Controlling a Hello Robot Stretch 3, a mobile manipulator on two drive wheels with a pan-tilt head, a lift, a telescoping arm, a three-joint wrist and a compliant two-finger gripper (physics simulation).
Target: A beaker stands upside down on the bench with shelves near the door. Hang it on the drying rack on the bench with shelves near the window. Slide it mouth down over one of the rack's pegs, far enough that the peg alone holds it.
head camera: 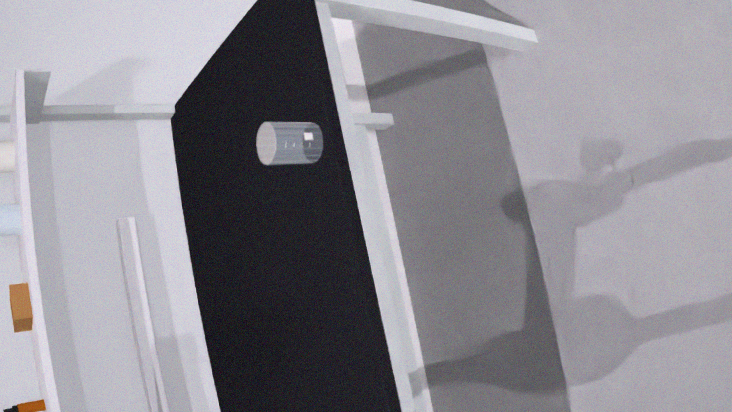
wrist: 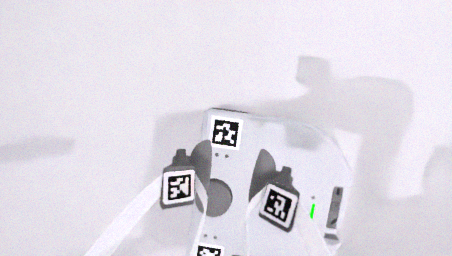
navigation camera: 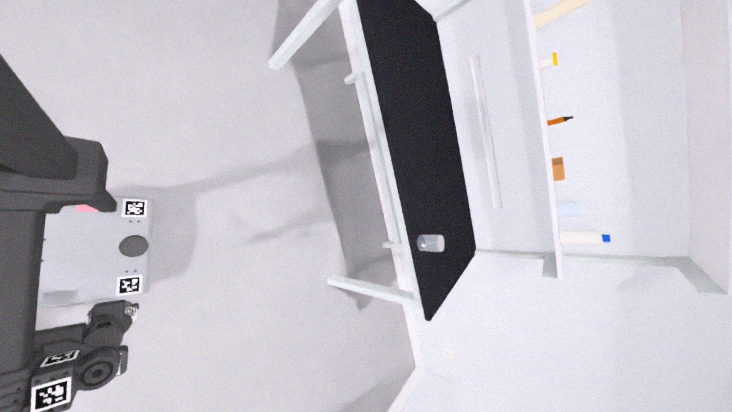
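Pixels of known places: gripper, fingertip midpoint: (wrist: 232, 162); robot's base, origin of the base link: (wrist: 222, 172) (navigation camera: 133, 244).
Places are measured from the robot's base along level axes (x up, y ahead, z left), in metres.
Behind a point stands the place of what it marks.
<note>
The clear beaker (head camera: 289, 143) @[x 0.827, y 0.846, z -0.017 m] (navigation camera: 431, 243) @[x 0.828, y 0.846, z -0.017 m] stands upside down, its pale closed base up, on the black top of the bench (head camera: 276, 276) @[x 0.762, y 1.026, z 0.240 m] (navigation camera: 422, 153) @[x 0.762, y 0.927, z 0.394 m], near one end of it. The head and navigation views are turned sideways. My gripper (wrist: 232, 162) @[x 0.411, y -0.022, z -0.143 m] is open and empty in the wrist view; its two dark fingertips stand apart above my own base. In the navigation view my wrist is at the lower left, well away from the bench and the beaker, and the fingertips cannot be made out there. The drying rack and its pegs do not show in these views.
A shelf (head camera: 31, 204) (navigation camera: 544, 127) @[x 1.211, y 1.147, z 0.452 m] above the bench carries an orange-brown box (head camera: 21, 307) @[x 1.240, y 1.272, z 0.290 m] (navigation camera: 558, 168) @[x 1.241, y 1.270, z 0.295 m], a blue-capped bottle (navigation camera: 581, 237) @[x 1.299, y 1.459, z -0.017 m] and other items. A bench leg (head camera: 440, 23) @[x 0.370, y 0.953, z -0.293 m] (navigation camera: 371, 289) @[x 0.405, y 0.947, z -0.296 m] reaches to the floor. My base (navigation camera: 92, 255) @[x 0.160, y -0.090, z -0.023 m] (wrist: 270, 140) @[x 0.160, y -0.089, z -0.129 m] lies below the gripper.
</note>
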